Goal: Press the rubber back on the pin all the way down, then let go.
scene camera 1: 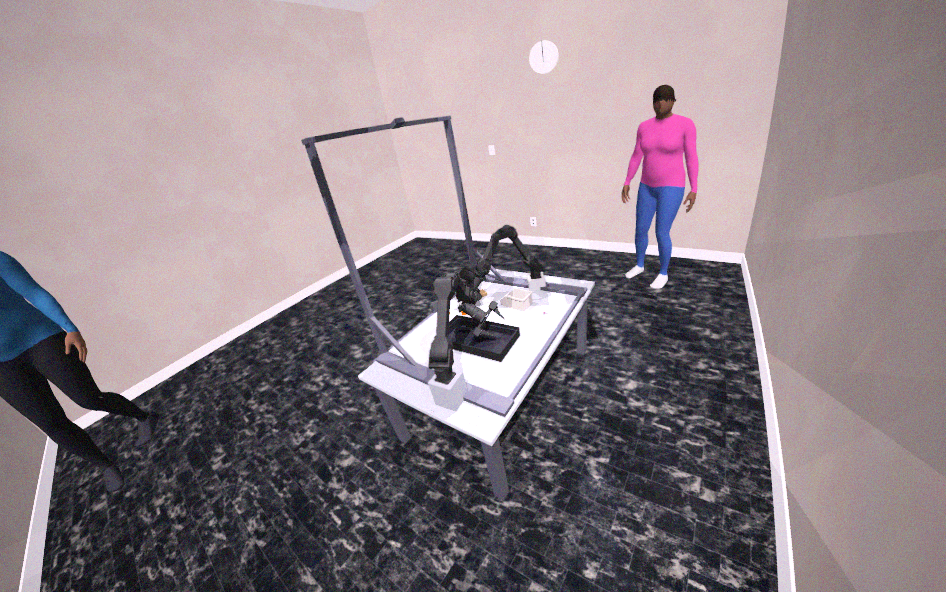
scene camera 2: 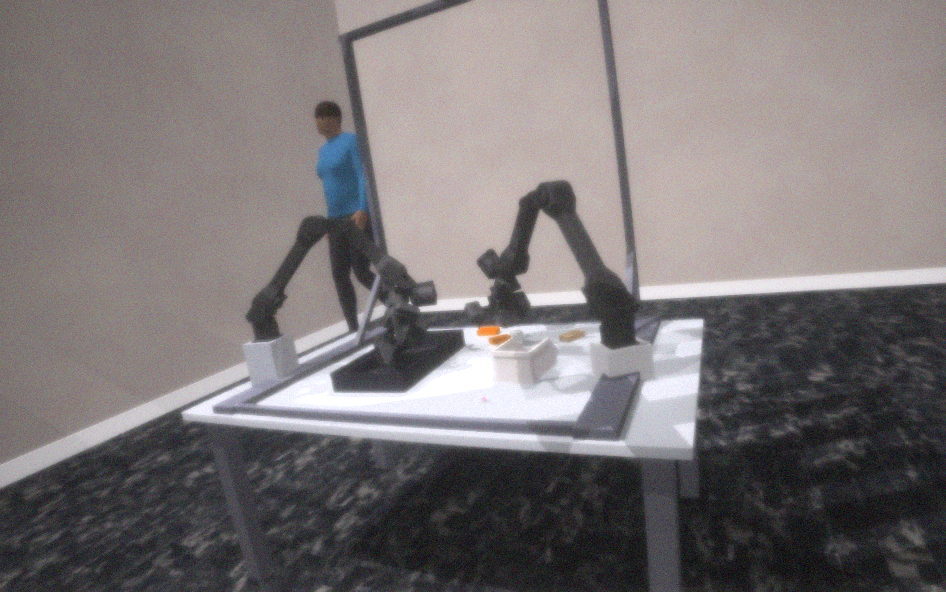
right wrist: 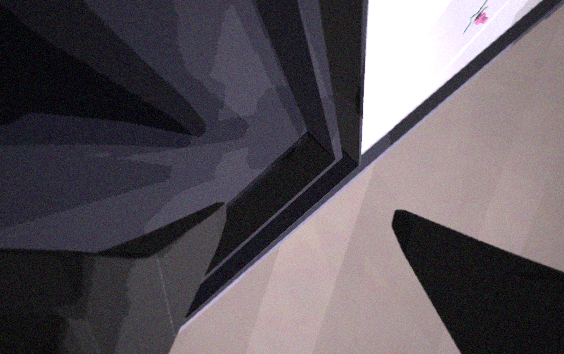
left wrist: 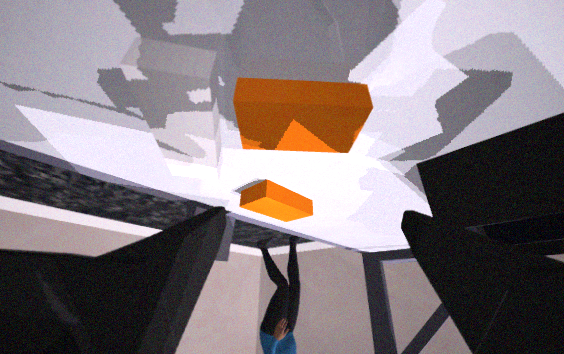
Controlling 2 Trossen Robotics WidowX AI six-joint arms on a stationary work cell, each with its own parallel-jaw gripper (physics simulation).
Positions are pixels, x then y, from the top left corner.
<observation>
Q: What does the left gripper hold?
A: Nothing.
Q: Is the right gripper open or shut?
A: Open.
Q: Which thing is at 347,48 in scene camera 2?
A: A metal gantry.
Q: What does the right gripper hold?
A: Nothing.
</observation>
